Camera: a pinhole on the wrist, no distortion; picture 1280 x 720 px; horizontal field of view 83.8 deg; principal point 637.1 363.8 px. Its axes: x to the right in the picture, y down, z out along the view. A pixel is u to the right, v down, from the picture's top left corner.
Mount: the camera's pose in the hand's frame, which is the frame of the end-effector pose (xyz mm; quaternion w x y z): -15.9 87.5 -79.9 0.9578 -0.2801 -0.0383 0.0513
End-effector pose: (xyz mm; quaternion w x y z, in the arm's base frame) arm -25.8 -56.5 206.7 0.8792 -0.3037 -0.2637 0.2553
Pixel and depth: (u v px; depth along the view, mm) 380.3 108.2 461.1
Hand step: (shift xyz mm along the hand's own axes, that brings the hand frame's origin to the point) -214.9 174.8 389.4
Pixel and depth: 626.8 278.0 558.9
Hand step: -75.8 327.9 425.6
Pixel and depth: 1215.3 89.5 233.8
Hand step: 155.1 159.4 173.6
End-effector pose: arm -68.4 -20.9 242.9 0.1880 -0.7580 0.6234 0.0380
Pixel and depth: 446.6 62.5 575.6
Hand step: -208.5 172.0 528.2
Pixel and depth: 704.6 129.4 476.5
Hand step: -7.8 215.5 407.1
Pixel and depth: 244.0 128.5 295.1
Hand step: -199.9 143.7 213.4
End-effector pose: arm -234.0 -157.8 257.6 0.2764 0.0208 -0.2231 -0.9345
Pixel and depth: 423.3 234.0 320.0
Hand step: -139.2 197.7 216.1
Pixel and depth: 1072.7 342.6 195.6
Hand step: 83.0 201.1 92.9
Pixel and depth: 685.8 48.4 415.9
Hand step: -16.1 158.4 370.2
